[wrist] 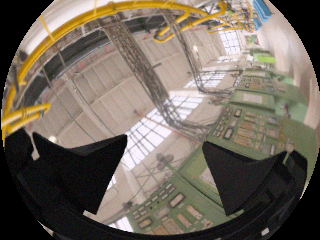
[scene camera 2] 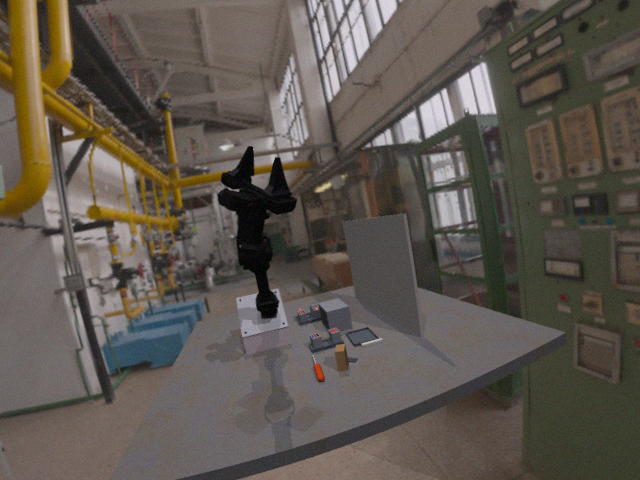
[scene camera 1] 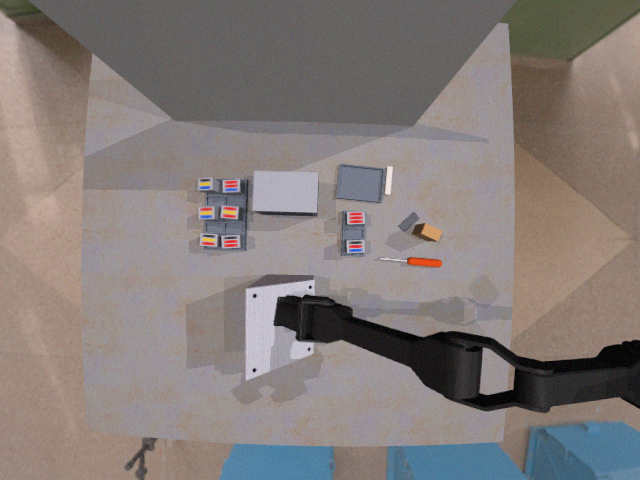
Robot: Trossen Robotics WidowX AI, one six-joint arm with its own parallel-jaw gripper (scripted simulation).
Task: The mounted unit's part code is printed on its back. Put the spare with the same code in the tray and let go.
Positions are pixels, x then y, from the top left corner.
Labels:
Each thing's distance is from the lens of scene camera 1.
grey tray [scene camera 1: 361,183]: 0.76 m
grey mounted unit [scene camera 1: 293,193]: 0.65 m
tall grey panel [scene camera 1: 362,69]: 0.60 m
The marked spots on the grey tray and the tall grey panel are 0.30 m apart.

